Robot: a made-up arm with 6 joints.
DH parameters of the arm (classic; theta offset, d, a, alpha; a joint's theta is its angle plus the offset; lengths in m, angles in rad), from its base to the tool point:
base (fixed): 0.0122 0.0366 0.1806 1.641
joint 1: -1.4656 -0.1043 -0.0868 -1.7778
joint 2: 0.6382 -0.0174 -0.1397 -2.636
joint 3: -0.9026 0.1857 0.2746 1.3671
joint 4: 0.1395 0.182 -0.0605 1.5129
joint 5: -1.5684 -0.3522 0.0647 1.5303
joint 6: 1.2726 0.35 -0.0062 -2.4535
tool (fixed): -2.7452 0.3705 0 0
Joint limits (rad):
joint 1: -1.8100..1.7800
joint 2: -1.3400..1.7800
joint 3: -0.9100..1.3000
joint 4: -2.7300..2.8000
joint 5: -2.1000..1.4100
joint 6: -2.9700..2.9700
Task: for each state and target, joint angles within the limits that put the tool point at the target. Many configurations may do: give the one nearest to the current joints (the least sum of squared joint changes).
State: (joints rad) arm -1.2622 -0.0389 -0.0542 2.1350 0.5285 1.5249
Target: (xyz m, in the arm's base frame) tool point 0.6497 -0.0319 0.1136
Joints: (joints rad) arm -0.9965 -0.2797 0.0549 2.0519 0.5418 1.4961
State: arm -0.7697 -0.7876 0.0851 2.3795 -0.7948 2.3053
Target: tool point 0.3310 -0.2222 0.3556
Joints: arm -0.4297 -0.3161 -0.3089 1.5992 -0.6647 2.1697
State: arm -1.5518 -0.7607 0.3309 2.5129 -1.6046 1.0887
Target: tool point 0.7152 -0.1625 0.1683
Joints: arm -1.6412 -0.1088 0.0715 1.5175 -1.5458 1.4264
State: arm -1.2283 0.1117 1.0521 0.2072 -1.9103 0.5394
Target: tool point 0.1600 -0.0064 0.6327
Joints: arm -0.9048 0.5811 1.0919 0.8045 -2.1000 0.3886
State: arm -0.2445 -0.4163 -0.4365 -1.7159 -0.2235 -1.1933
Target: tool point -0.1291 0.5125 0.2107
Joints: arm 0.1353 -0.5038 -0.2330 -1.4509 -0.2782 -1.4071
